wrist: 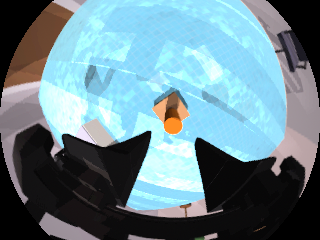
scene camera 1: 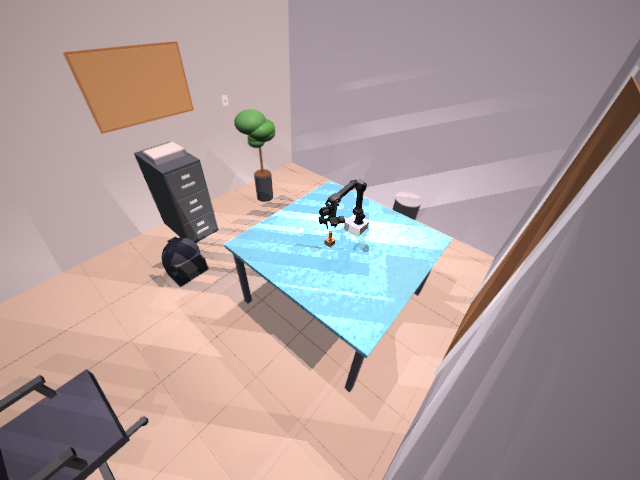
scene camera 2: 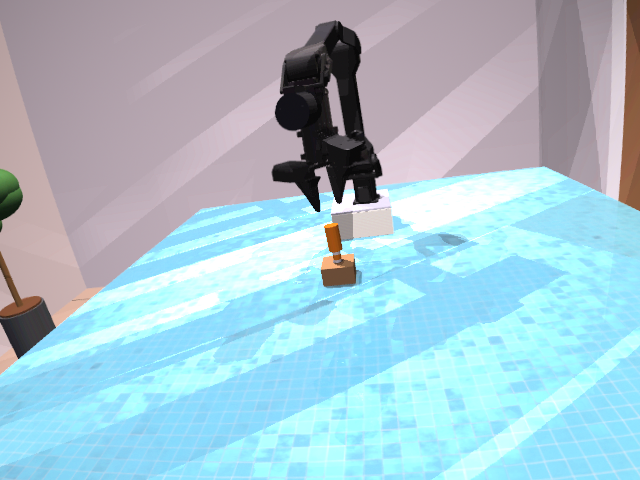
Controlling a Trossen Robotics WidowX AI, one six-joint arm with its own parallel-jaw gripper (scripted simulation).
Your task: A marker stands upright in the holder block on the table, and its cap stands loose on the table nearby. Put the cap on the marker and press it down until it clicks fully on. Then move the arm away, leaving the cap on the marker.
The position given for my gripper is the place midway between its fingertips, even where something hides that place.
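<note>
My gripper [scene camera 2: 328, 207] is visible to me, and I can see it in the wrist view [wrist: 173, 138] as well.
</note>
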